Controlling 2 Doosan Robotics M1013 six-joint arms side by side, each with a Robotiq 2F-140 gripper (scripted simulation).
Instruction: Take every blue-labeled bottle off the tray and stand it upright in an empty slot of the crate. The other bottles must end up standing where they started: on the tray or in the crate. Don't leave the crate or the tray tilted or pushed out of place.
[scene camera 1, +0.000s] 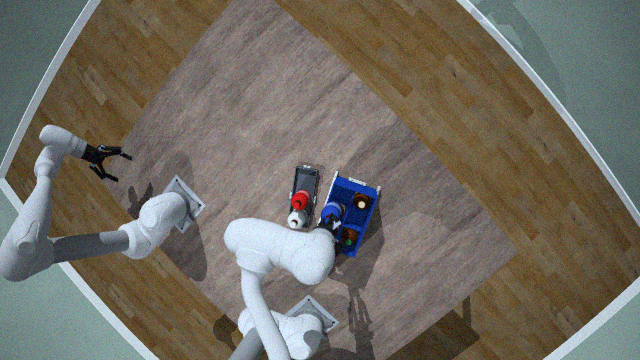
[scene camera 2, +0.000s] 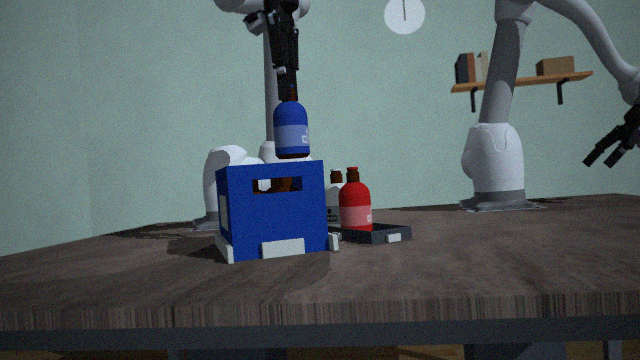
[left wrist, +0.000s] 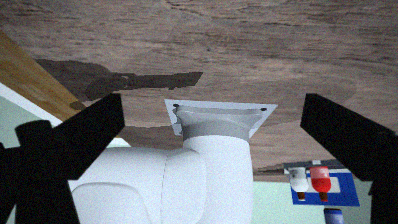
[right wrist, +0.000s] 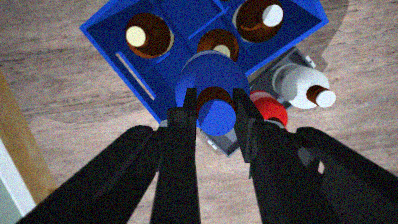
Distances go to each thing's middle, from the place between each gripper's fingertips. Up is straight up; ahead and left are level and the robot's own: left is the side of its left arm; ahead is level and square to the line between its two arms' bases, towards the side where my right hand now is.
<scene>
I see my right gripper 80 mm above the blue-labeled bottle (scene camera 2: 290, 124). Also, from my right hand: white bottle (right wrist: 304, 87) 260 mm below, 170 mm behind, 80 mm to the left; then red bottle (scene camera 2: 355, 210) 260 mm below, 120 mm to the left, 90 mm behind; then blue crate (scene camera 2: 253, 219) 260 mm below, 70 mm to the right.
I see my left gripper (scene camera 1: 124, 169) 50 cm short of the red bottle, 77 cm to the left of it and 4 cm above it. From my left hand the other things lie so: white bottle 42 cm ahead, 82 cm to the right, 4 cm below; then blue-labeled bottle 59 cm ahead, 89 cm to the right, 15 cm above; then dark tray (scene camera 2: 378, 235) 50 cm ahead, 77 cm to the right, 11 cm below.
</scene>
